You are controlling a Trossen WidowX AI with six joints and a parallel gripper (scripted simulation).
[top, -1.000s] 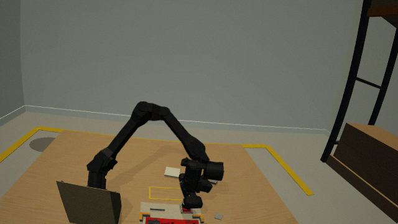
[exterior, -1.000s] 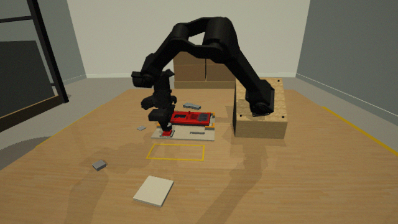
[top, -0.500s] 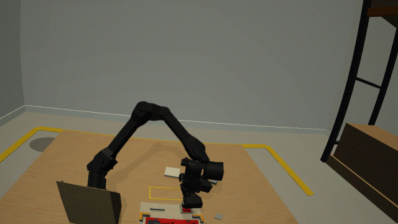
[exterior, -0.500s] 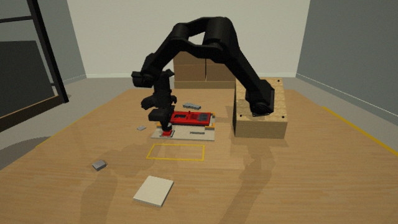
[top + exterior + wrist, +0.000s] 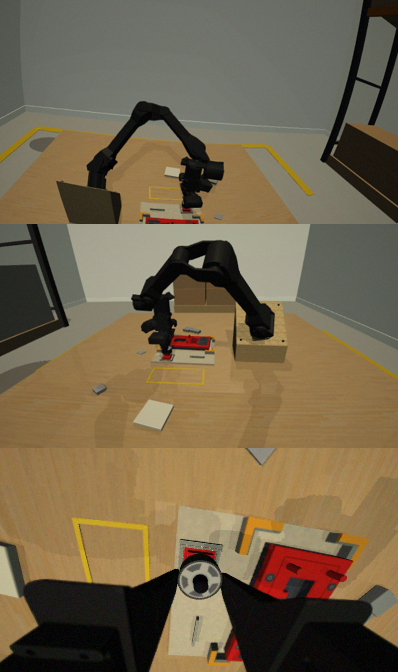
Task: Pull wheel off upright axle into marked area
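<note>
Right now my gripper tip is 7 cm past the grey baseplate, 9 cm to the left of it and 3 cm above it. Also, from my gripper tip: dark wheel right at my gripper tip; white flat pad 1 cm behind, 27 cm to the left, 4 cm below.
</note>
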